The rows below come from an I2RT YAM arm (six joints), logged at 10 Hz.
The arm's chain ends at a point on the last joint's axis. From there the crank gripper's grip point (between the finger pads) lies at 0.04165 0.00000 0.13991 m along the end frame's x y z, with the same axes.
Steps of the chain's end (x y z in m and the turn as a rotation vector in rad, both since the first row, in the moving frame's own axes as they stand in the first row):
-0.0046 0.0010 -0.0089 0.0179 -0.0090 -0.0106
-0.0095 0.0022 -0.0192 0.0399 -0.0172 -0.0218
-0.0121 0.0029 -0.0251 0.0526 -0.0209 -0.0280
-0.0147 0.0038 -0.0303 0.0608 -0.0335 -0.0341
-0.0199 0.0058 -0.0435 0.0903 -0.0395 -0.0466
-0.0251 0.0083 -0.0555 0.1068 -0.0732 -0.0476
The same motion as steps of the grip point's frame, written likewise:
-0.0059 -0.0019 -0.0086 0.0179 -0.0090 -0.0106
-0.0120 -0.0043 -0.0186 0.0399 -0.0172 -0.0218
-0.0152 -0.0056 -0.0245 0.0526 -0.0209 -0.0280
-0.0196 -0.0061 -0.0293 0.0608 -0.0335 -0.0341
-0.0258 -0.0087 -0.0426 0.0903 -0.0395 -0.0466
-0.0358 -0.0085 -0.0537 0.1068 -0.0732 -0.0476

